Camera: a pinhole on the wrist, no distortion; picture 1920 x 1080 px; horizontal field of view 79.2 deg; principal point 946.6 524.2 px. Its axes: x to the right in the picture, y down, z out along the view. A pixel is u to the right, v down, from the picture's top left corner.
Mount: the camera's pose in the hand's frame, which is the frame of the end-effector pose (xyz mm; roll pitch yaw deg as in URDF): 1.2 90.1 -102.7 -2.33 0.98 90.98
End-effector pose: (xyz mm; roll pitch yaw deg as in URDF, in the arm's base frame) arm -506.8 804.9 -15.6 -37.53 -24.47 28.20
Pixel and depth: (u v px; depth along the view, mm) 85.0 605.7 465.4
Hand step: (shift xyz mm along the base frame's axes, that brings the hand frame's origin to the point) -209.7 -82.3 384.0
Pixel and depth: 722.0 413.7 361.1
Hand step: -136.9 130.8 182.4
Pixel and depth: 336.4 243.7 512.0
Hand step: -128.9 68.5 440.4
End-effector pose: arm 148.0 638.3 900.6 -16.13 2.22 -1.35
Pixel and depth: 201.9 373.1 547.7
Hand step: 72.8 -116.9 502.7
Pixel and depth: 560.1 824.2 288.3
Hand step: -75.3 50.5 180.5
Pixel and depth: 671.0 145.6 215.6
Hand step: 69.1 72.7 97.2
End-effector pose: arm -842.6 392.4 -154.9 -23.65 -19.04 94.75
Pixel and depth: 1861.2 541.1 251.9
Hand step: -323.6 -47.4 9.7
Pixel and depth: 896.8 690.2 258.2
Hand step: -130.4 -89.9 86.9
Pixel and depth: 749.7 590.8 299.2
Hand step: -112.1 -88.4 144.5
